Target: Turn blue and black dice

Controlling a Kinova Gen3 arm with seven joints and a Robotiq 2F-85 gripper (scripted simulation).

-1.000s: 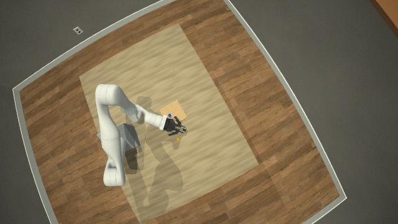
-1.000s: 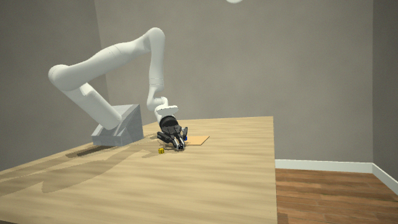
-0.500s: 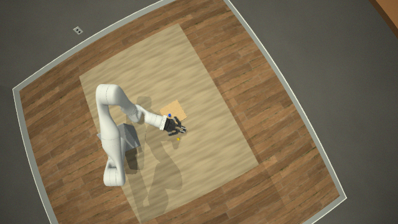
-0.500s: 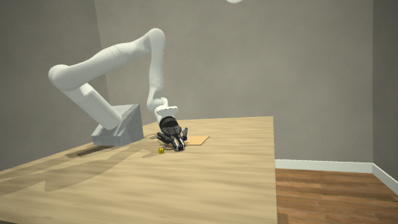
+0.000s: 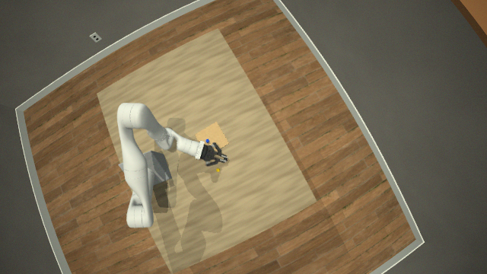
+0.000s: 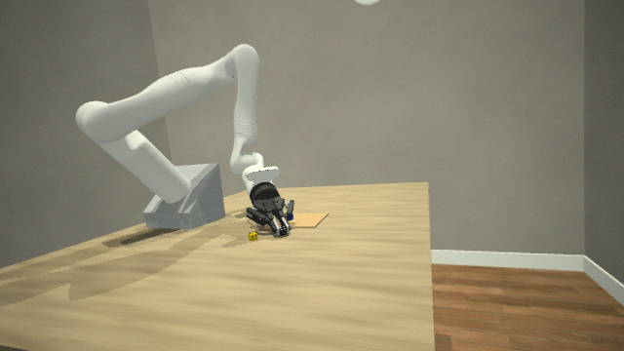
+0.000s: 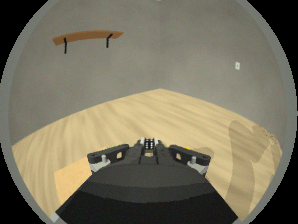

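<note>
My hand is 50 mm past the yellow die, 40 mm to the left of it and 10 mm above it. Also, from my hand: black die 10 mm ahead, 10 mm to the right, 10 mm below; then tan mat 20 mm behind, 130 mm to the left, 20 mm below; then blue die 40 mm behind, 120 mm to the left, 10 mm below.
</note>
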